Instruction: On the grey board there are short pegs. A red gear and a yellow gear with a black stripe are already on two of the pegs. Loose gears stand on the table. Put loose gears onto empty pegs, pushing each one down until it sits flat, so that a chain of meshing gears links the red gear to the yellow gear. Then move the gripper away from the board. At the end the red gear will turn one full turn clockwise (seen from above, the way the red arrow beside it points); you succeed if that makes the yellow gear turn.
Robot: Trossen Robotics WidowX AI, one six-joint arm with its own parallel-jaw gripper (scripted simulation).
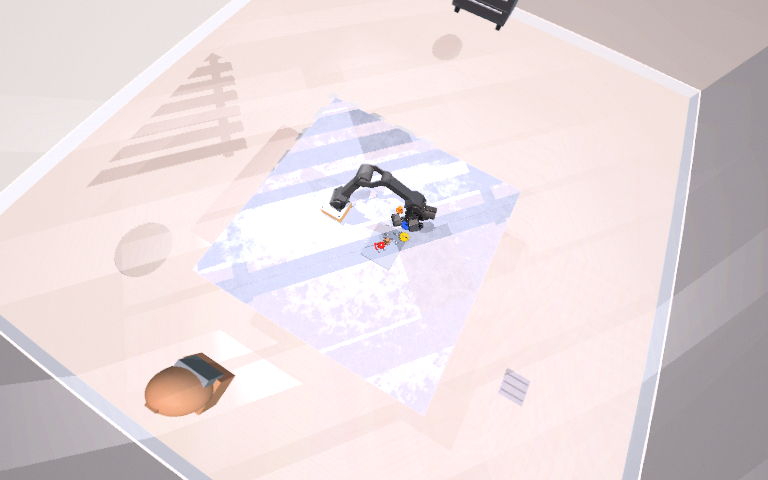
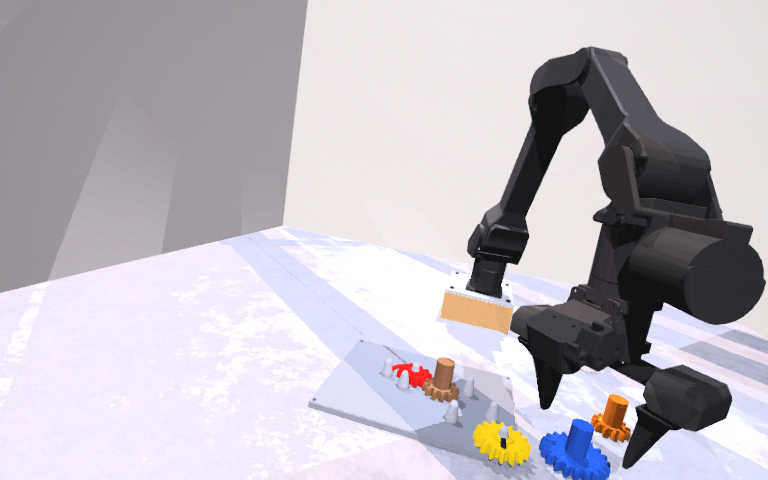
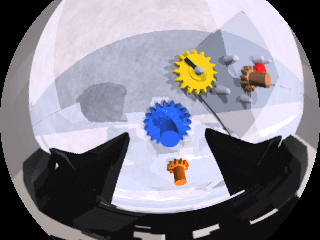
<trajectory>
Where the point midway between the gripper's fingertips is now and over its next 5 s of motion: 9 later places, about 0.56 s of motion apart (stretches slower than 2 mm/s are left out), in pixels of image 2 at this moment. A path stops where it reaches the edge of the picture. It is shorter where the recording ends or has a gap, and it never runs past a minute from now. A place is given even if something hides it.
The gripper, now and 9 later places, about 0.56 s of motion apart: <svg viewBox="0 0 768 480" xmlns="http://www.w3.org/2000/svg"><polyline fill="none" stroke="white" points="582,435 582,428 593,399 606,361 614,318 601,306 551,326 501,342 466,351 465,352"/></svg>
</trajectory>
